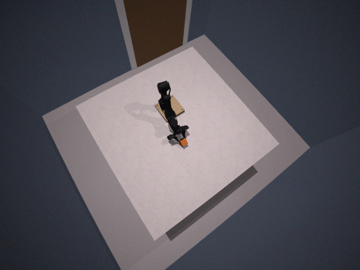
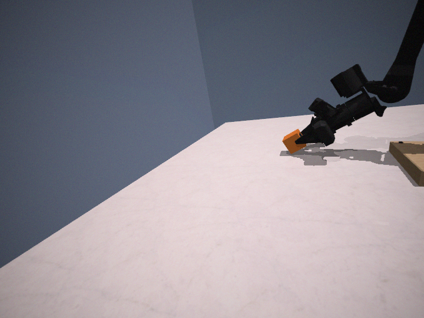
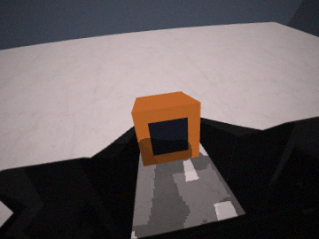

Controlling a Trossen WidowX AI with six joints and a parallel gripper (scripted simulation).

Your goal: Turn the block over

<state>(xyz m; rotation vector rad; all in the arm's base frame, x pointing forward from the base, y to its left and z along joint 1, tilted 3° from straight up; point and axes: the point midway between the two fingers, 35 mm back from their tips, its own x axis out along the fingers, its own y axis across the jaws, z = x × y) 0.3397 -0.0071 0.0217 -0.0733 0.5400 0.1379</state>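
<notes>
Now: gripper tip 10 mm past the orange block.
</notes>
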